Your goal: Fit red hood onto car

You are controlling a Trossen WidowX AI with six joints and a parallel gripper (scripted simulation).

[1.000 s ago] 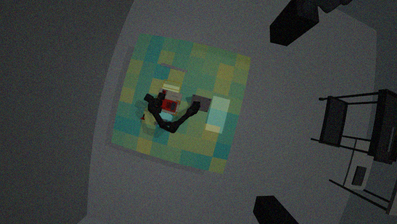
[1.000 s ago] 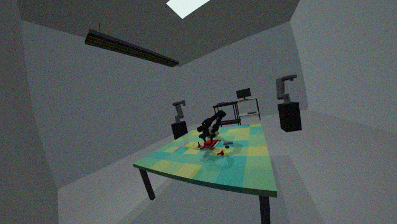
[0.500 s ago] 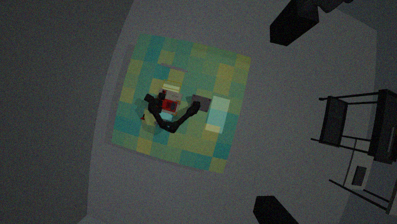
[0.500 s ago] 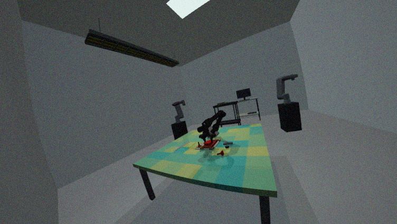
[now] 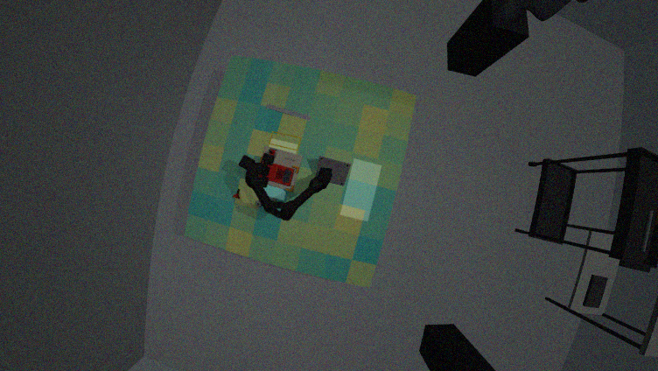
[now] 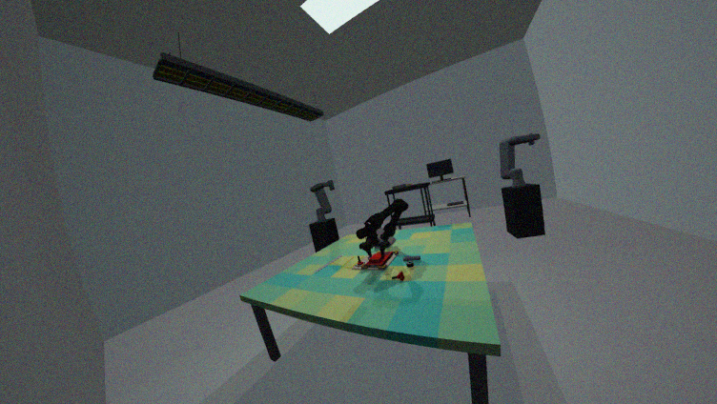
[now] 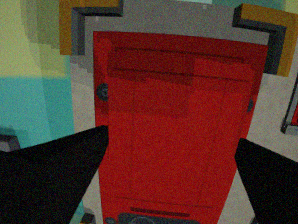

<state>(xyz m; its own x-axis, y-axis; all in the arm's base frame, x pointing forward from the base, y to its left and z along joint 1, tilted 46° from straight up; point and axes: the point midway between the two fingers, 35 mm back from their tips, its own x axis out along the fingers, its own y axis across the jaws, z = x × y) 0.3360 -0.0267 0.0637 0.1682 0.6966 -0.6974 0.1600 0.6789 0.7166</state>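
My gripper tip is now right at the red hood. Also, from my gripper tip: grey jig (4 cm behind, 1 cm to the right, 3 cm below).
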